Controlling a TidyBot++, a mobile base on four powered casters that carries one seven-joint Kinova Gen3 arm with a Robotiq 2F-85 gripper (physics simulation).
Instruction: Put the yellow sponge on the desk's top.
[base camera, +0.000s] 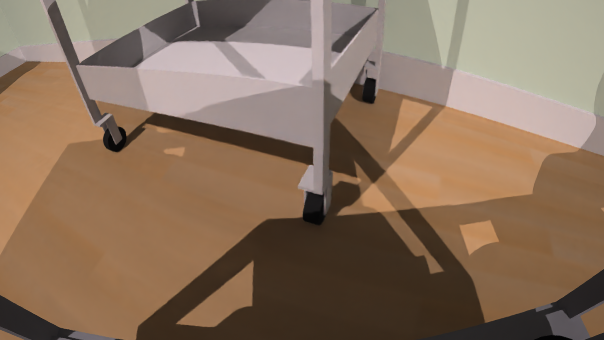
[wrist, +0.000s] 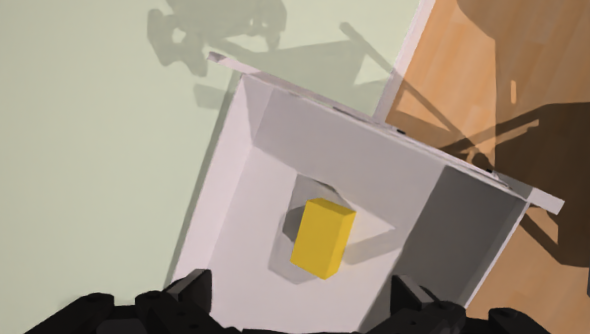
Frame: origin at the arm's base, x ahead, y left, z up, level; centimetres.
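Seen in the pictures: gripper, fingertip midpoint: (wrist: 300, 293).
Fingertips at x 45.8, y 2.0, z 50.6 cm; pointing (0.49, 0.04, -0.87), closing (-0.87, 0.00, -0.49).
A point is followed by its place in that frame.
The yellow sponge (wrist: 322, 239) @(x 54.9, y 4.6, z 30.2 cm) is a yellow block lying in the top tray of a pale wheeled cart (wrist: 345, 117) @(x 51.1, y -8.8, z 33.3 cm) (base camera: 200, 90) @(x 40.5, y 10.7, z -22.0 cm). In the wrist view it is near the middle, ahead of the fingers and between their lines. My gripper (wrist: 300, 293) @(x 45.8, y 2.0, z 50.6 cm) is open, with a fingertip at the lower left and one at the lower right; it is apart from the sponge, above the tray. The desk does not show in either view.
The tray has raised walls around the sponge. A green wall (wrist: 100, 150) @(x 75.4, y -5.2, z 45.2 cm) (base camera: 525, 45) @(x 58.1, y -45.2, z -21.2 cm) stands right behind the cart. The cart's caster wheel (base camera: 314, 207) @(x 34.6, y -1.3, z -35.5 cm) and corner post (base camera: 321, 100) @(x 33.6, y -1.9, z -20.2 cm) are close in front of the base on the wooden floor (base camera: 200, 200) @(x 39.8, y 14.8, z -39.7 cm).
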